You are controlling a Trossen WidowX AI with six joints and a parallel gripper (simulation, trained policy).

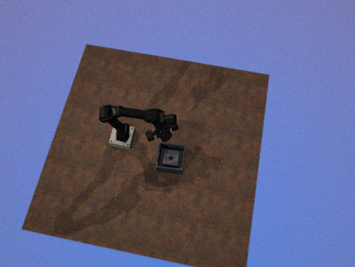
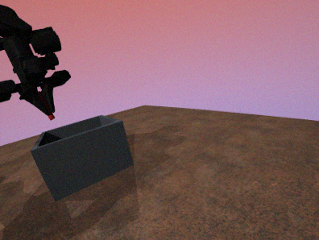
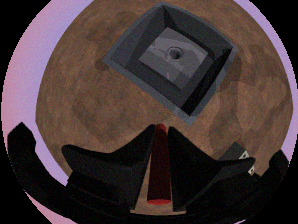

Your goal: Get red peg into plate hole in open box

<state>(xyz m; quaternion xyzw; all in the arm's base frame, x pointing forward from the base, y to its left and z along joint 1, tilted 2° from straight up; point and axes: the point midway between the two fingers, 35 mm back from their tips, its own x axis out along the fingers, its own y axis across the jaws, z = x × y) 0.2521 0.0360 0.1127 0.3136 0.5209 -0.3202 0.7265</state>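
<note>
Right now the plate is 9 cm to the right of my gripper tip, 9 cm below it and 6 cm ahead of it. Also, from my gripper tip: dark grey box: 11 cm below, 9 cm to the right, 6 cm ahead; red peg: 2 cm above, 1 cm to the left, 1 cm behind.
</note>
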